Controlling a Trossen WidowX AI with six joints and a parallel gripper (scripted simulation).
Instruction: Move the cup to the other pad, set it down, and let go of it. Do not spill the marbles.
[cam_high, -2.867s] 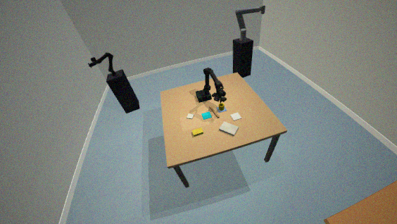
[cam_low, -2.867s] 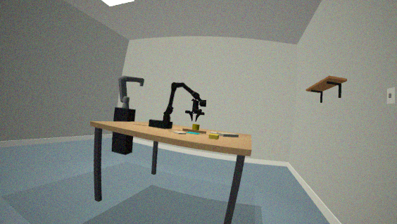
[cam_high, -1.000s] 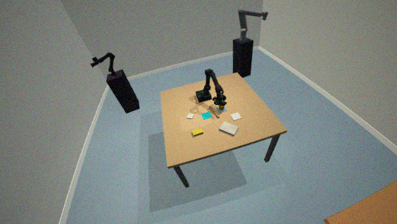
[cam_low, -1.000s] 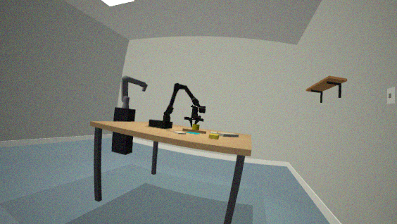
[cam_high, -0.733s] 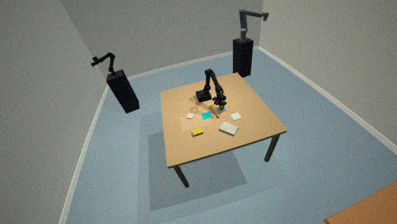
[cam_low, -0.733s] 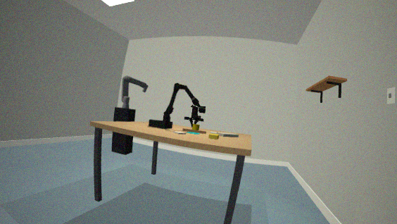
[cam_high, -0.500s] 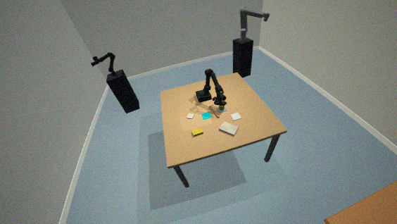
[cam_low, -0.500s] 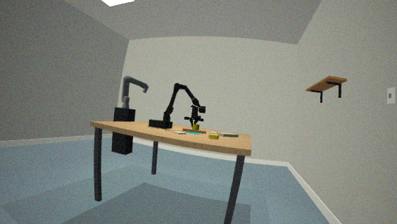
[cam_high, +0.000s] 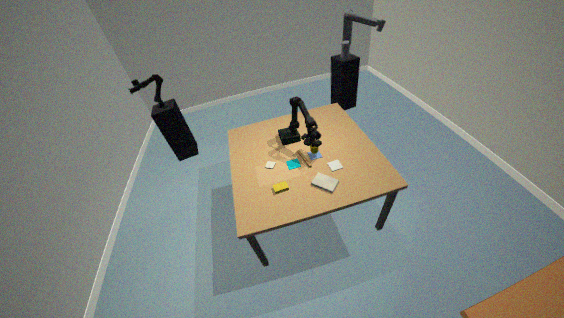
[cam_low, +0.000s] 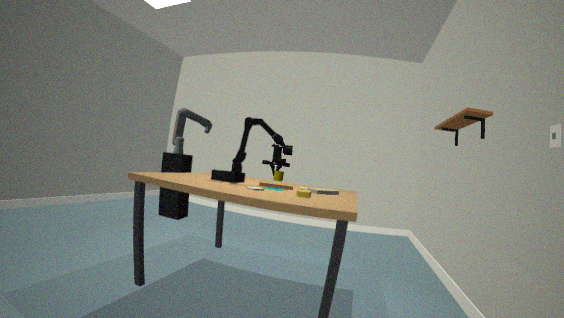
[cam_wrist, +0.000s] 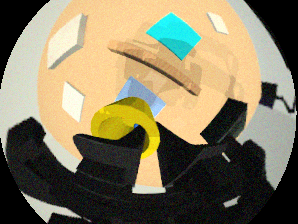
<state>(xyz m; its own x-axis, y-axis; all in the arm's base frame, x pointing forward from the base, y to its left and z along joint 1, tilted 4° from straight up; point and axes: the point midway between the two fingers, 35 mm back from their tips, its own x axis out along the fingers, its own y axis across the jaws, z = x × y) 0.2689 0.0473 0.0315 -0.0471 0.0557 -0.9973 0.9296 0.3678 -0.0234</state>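
My gripper tip is now 200 mm to the left of the cyan pad, 80 mm above it and 40 mm short of it. Also, from my gripper tip: yellow cup (20 mm ahead, 10 mm to the left); white slab (350 mm ahead, 70 mm to the right, 60 mm below); thin brown stick (90 mm to the right, 70 mm below, 30 mm ahead).
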